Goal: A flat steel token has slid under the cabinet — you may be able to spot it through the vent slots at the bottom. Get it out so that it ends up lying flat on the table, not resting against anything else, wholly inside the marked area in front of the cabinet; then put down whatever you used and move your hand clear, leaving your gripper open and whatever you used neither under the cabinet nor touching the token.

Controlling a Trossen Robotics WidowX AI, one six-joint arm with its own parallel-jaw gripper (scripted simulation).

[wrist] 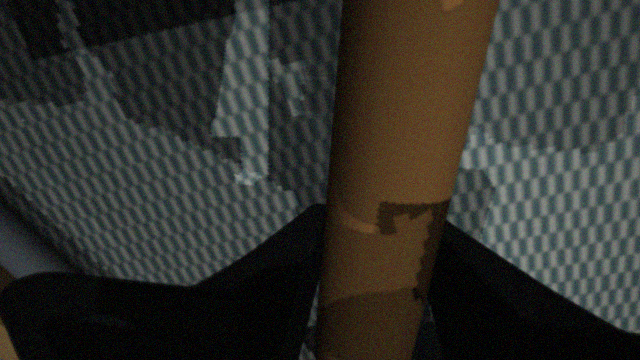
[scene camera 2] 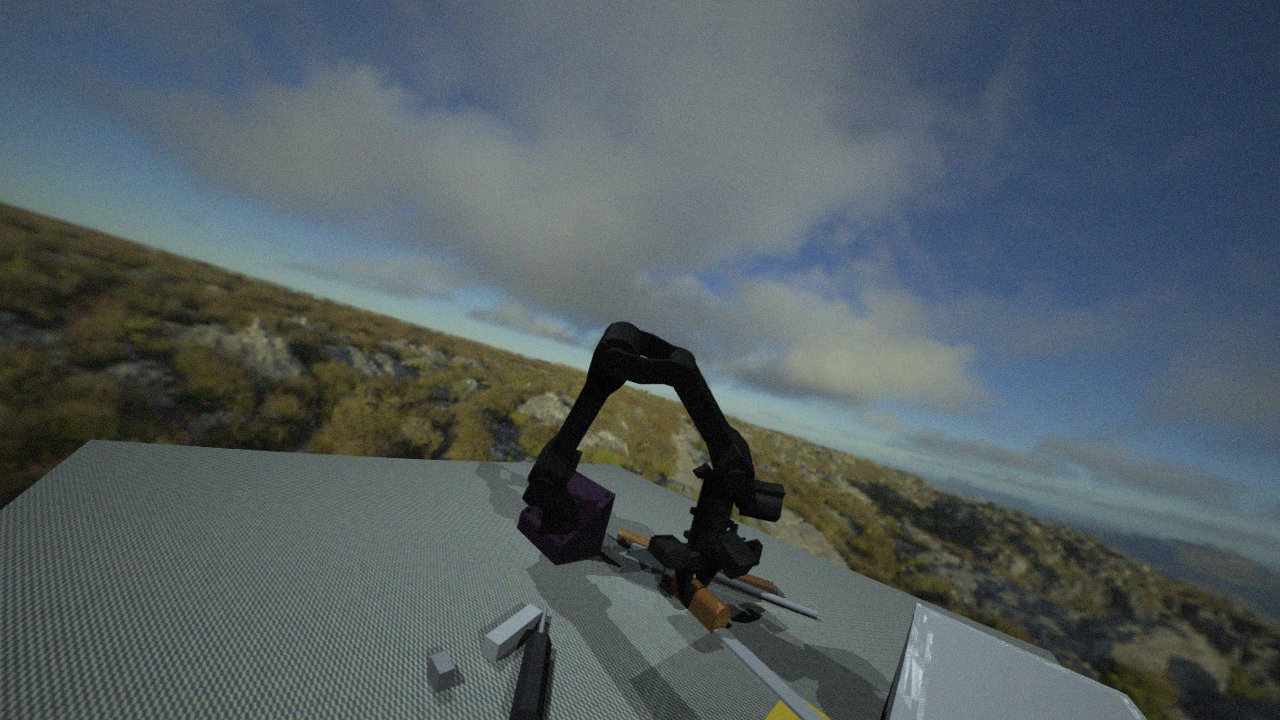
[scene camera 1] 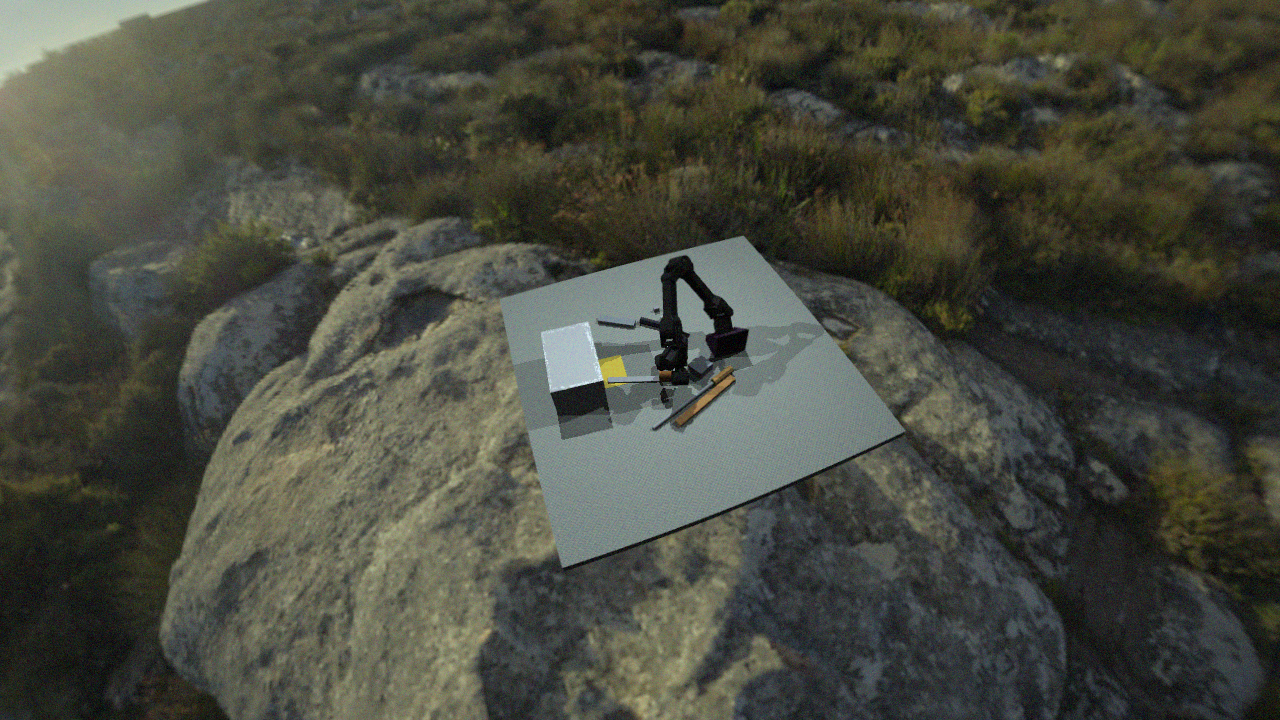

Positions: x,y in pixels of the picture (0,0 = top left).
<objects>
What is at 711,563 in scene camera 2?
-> My gripper.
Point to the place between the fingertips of my gripper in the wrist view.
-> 373,222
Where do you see a grey bar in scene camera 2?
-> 503,638
</objects>
